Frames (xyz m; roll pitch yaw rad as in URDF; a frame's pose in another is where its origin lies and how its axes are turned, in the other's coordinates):
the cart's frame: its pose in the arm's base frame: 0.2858 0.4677 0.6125 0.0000 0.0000 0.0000
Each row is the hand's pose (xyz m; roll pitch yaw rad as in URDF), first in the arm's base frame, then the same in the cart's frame.
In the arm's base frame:
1: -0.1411 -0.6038 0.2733 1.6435 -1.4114 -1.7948
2: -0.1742 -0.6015 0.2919 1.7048 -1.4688 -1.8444
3: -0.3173 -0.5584 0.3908 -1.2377 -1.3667 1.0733
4: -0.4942 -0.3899 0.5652 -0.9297 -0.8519 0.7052
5: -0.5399 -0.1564 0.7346 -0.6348 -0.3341 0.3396
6: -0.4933 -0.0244 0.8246 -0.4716 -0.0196 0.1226
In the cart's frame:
1: -0.4269 -1.0715 -0.3392 1.6435 -1.4114 -1.7948
2: -0.4600 -1.0692 -0.3206 1.7048 -1.4688 -1.8444
3: -0.6031 -1.0261 -0.2217 -1.2377 -1.3667 1.0733
4: -0.7800 -0.8576 -0.0473 -0.9297 -0.8519 0.7052
5: -0.8257 -0.6241 0.1221 -0.6348 -0.3341 0.3396
6: -0.7791 -0.4921 0.2121 -0.4716 -0.0196 0.1226

